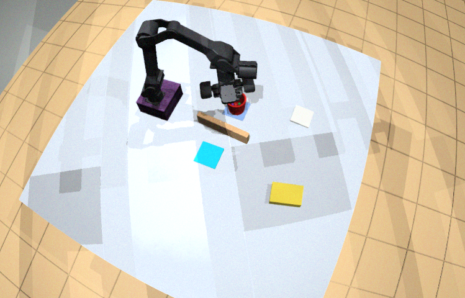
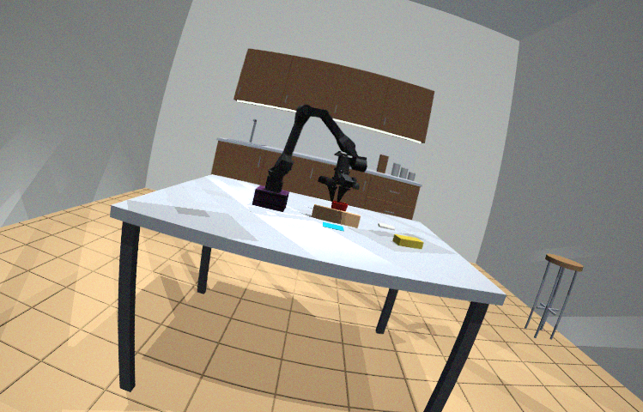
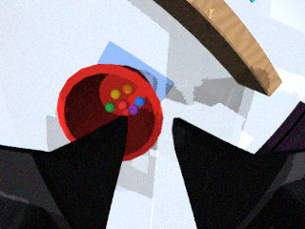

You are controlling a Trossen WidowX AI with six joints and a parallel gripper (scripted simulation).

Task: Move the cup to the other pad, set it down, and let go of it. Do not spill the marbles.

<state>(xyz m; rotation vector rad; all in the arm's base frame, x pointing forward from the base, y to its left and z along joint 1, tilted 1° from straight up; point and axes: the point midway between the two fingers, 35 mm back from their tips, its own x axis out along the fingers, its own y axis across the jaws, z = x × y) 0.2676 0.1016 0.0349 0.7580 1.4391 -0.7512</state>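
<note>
My gripper tip is now 40 mm above the red cup, 20 mm short of it and 10 mm to the right of it. Also, from my gripper tip: light blue pad (80 mm below, 20 mm to the left, 20 mm ahead); then cyan pad (200 mm to the right, 80 mm below, 20 mm ahead); then wooden bar (90 mm to the right, 60 mm below, 20 mm ahead).
</note>
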